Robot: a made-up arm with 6 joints.
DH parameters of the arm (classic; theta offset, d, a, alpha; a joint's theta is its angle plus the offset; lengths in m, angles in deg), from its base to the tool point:
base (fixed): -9.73 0 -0.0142 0
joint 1: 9.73 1.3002 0.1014 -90
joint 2: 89.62 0 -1.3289 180
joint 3: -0.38 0.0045 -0.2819 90
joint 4: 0 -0.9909 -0.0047 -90
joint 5: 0 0.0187 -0.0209 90
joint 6: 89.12 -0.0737 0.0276 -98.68
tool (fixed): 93.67 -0.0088 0 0
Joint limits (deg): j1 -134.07..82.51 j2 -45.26..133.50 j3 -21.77..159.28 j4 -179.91..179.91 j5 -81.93..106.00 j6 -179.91..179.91
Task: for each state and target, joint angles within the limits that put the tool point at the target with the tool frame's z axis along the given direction. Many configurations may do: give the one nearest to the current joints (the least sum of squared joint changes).
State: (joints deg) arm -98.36 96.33 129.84 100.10 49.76 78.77
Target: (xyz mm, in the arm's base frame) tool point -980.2 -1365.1 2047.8 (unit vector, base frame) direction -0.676 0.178 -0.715
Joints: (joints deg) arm -127.65 98.84 159.28 146.12 92.43 61.71
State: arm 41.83 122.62 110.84 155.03 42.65 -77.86
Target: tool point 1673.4 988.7 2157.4 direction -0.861 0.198 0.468
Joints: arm 28.60 93.79 139.55 110.75 56.49 -74.40
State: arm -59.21 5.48 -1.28 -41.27 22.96 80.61
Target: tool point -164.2 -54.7 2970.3 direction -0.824 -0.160 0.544
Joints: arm -15.01 -45.26 -13.30 -84.96 54.04 57.45
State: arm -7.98 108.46 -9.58 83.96 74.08 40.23
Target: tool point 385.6 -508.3 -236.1 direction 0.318 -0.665 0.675
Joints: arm -57.62 122.45 -21.72 86.90 104.16 7.51
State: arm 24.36 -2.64 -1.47 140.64 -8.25 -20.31
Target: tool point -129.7 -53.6 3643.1 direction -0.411 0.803 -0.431
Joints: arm 50.11 -17.28 48.01 137.70 23.76 -15.41
